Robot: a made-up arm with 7 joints. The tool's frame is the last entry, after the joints.
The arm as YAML. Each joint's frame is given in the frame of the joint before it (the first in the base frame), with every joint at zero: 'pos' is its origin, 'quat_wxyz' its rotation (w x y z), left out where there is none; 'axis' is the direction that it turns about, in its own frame. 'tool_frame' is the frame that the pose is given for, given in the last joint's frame.
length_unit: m
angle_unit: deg
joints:
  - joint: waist
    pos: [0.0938, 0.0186, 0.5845]
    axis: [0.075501, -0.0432, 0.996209]
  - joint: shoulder
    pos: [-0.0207, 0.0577, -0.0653]
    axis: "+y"
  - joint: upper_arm
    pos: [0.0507, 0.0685, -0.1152]
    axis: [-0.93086, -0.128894, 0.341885]
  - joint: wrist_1
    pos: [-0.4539, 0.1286, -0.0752]
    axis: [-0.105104, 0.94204, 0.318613]
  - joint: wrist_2
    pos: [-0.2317, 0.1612, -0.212]
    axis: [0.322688, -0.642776, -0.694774]
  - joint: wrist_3
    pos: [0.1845, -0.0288, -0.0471]
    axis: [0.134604, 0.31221, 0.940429]
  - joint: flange
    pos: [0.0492, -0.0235, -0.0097]
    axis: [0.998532, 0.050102, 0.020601]
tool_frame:
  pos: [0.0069, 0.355, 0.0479]
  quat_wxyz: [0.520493, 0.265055, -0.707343, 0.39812]
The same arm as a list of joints. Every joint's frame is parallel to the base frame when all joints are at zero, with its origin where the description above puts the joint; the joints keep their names.
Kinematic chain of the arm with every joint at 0, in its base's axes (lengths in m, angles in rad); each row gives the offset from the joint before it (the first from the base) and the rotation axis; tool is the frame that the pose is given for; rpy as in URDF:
waist: xyz 0.0938 0.0186 0.5845 axis 0.075501 -0.0432 0.996209
shoulder: xyz -0.0207 0.0577 -0.0653 axis +y
upper_arm: xyz 0.0507 0.0685 -0.1152 axis -0.93086 -0.128894 0.341885
wrist_1: xyz -0.4539 0.1286 -0.0752 axis -0.105104 0.94204 0.318613
wrist_2: xyz -0.2317 0.1612 -0.2120 axis 0.322688 -0.642776 -0.694774
wrist_3: xyz 0.1845 -0.0288 -0.0471 axis 0.134604 0.31221 0.940429
flange: xyz 0.0492 -0.0235 -0.0097 axis 0.998532 0.050102 0.020601
tool: xyz 0.0069 0.3550 0.0479 rpy -2.0275 -1.2450 3.0180

